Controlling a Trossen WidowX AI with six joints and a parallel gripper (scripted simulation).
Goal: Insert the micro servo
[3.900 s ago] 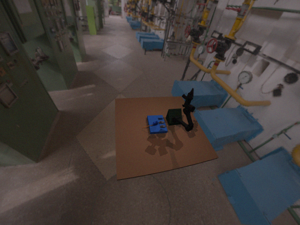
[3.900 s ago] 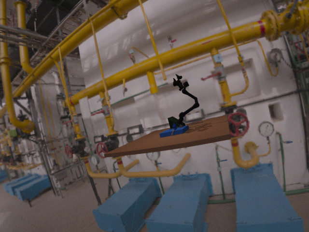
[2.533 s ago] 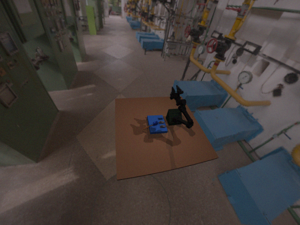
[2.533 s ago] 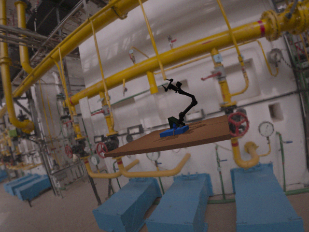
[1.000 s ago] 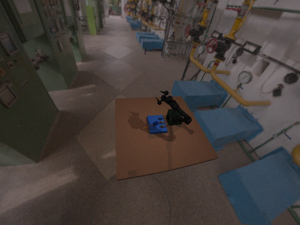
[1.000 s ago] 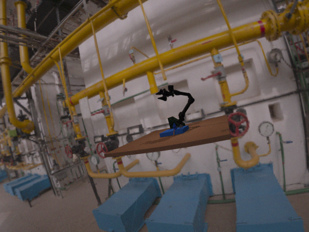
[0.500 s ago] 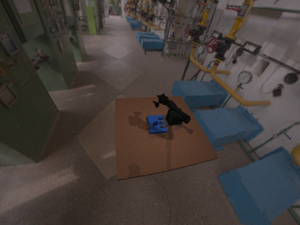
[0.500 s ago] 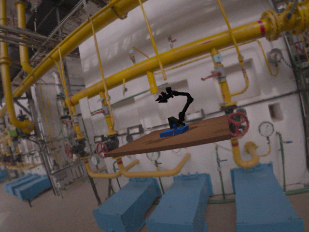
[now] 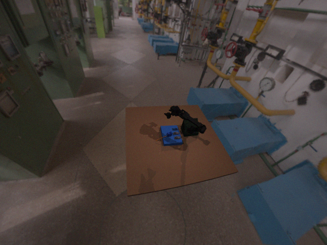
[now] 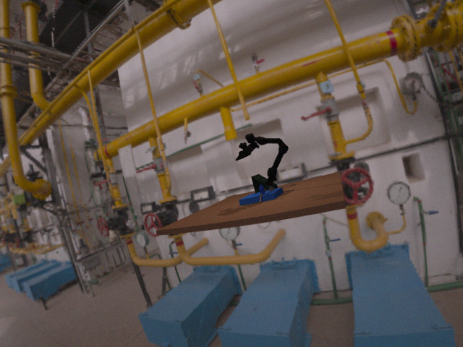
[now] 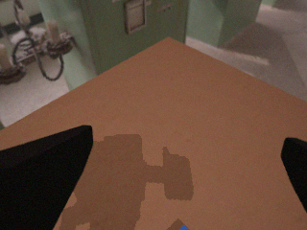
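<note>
The blue robot deck is 340 mm below my gripper tip, 90 mm to the left of it and 40 mm behind it.
</note>
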